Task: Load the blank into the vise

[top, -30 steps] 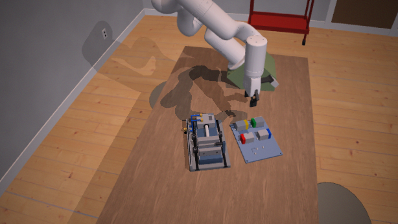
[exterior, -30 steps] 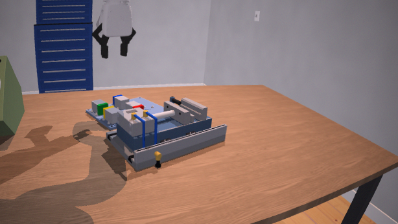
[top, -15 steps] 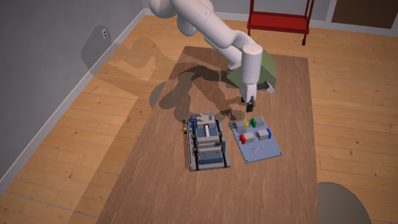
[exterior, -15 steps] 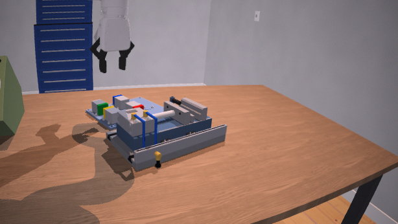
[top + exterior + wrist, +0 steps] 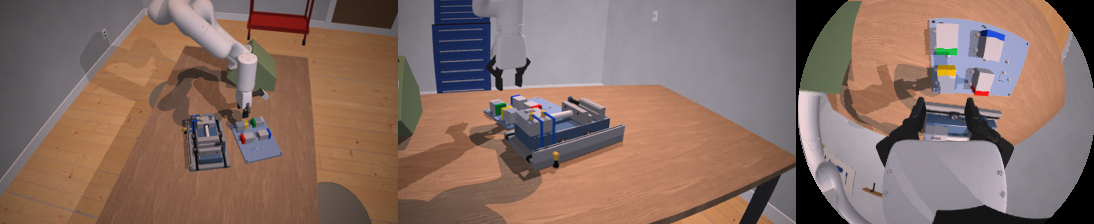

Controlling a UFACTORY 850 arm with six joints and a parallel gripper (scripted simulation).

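Now: hand 110 mm above the yellow-ended blank. Round my hand: green-ended blank 110 mm below, 80 mm to the left, 30 mm behind; then red-ended blank 110 mm below, 80 mm ahead, 30 mm to the left; then infeed plate 130 mm below, 80 mm to the left, 70 mm ahead.
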